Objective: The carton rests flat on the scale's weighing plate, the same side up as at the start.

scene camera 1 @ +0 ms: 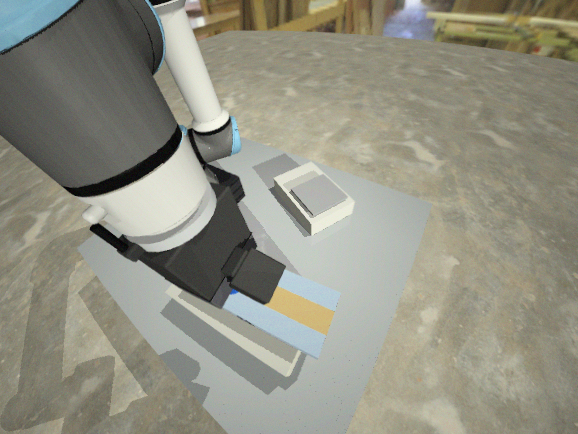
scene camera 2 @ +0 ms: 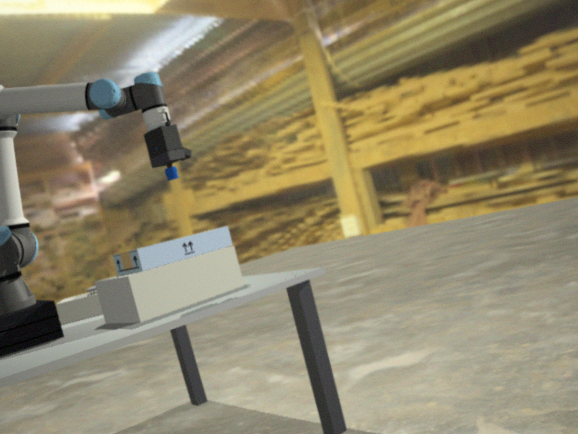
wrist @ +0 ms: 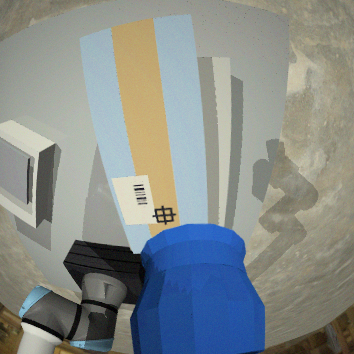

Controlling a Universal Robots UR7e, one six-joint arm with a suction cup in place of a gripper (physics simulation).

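Where they show: hand, its tool point: (scene camera 2: 173, 179) (wrist: 193, 261); arm's base, origin of its link: (scene camera 2: 10, 310) (wrist: 104, 284).
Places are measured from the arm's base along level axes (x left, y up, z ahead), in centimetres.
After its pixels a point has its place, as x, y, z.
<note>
The carton (scene camera 1: 305, 314) @(-28.5, 7.9, 53.3) (scene camera 2: 185, 250) @(-33.8, 4.2, 40.1) (wrist: 145, 100) @(-28.2, 7.9, 48.7) is light blue with a tan stripe. It lies flat on a long cream box (scene camera 1: 240, 337) @(-37.2, 2.0, 41.3) (scene camera 2: 185, 286) @(-37.9, -4.9, 33.4) (wrist: 223, 125) @(-37.8, 2.0, 43.2), whose top shows along one long side. Its printed arrows point up in scene camera 2; a barcode label shows on its top in the wrist view. The scale, a small cream box (scene camera 1: 332, 218) @(7.3, -6.2, 49.8) (wrist: 45, 142) @(1.7, -7.9, 45.5) with a grey weighing plate (scene camera 1: 318, 194) @(12.1, -1.2, 42.9) (wrist: 14, 167) @(9.3, -1.2, 43.1), stands apart from the carton, with no carton on it. My suction gripper (scene camera 1: 234, 291) (scene camera 2: 171, 175) (wrist: 194, 232) is open and hangs well above the carton, touching nothing.
The grey table top (scene camera 1: 385, 240) @(7.2, -10.0, 68.8) (scene camera 2: 300, 274) @(-56.9, -10.0, 58.5) (wrist: 250, 40) @(-48.9, -10.0, 58.9) bears the long box and the scale. The arm's black base (scene camera 2: 30, 327) @(-12.5, -5.1, -1.0) (wrist: 100, 260) @(-2.2, -3.0, 9.4) stands at the table's other end. Dark shadows fall beside the long box.
</note>
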